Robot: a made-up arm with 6 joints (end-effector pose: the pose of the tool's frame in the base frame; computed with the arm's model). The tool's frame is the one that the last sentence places. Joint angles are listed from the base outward.
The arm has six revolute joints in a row. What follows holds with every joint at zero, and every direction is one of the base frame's.
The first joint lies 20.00 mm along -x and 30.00 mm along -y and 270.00 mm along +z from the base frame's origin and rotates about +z.
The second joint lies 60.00 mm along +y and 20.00 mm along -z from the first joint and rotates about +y.
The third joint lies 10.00 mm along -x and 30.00 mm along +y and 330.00 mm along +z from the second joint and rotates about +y.
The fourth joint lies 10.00 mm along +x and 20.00 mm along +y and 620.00 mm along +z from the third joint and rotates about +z.
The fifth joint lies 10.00 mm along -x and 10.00 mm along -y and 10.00 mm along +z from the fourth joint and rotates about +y.
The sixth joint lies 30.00 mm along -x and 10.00 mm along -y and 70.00 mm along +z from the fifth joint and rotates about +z.
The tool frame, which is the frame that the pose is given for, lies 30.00 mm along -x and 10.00 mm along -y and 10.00 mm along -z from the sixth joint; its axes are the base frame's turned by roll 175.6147, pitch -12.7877 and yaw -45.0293 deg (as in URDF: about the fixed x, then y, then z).
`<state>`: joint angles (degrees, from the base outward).
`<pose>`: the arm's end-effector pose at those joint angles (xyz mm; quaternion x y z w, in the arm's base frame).
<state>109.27 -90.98 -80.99 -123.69 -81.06 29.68</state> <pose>-65.9 -499.9 -346.4 -0.3221 0.6795 0.3751 0.5421</pose>
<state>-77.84 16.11 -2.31 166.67 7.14 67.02</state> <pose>192.2 -292.7 1230.1 -0.5634 -0.8074 -0.1243 0.1231</pose>
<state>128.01 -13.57 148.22 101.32 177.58 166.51</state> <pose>-286.0 140.5 147.5 -0.2476 -0.8370 -0.3000 0.3849</pose>
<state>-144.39 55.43 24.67 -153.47 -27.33 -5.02</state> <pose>-670.3 -711.4 479.7 -0.5394 -0.0525 -0.7097 0.4501</pose>
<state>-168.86 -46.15 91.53 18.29 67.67 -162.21</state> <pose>-250.7 -200.3 895.8 -0.4834 -0.0127 -0.8265 0.2883</pose>
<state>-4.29 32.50 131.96 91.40 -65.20 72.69</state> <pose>257.9 -16.3 -88.8 -0.5659 0.2766 0.2854 0.7224</pose>
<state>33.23 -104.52 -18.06 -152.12 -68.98 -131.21</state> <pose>-842.3 -406.4 -118.4 0.7661 0.2415 0.5832 0.1211</pose>
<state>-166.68 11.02 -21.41 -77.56 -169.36 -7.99</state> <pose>48.1 -82.1 1125.2 -0.1349 0.1509 -0.0947 0.9747</pose>
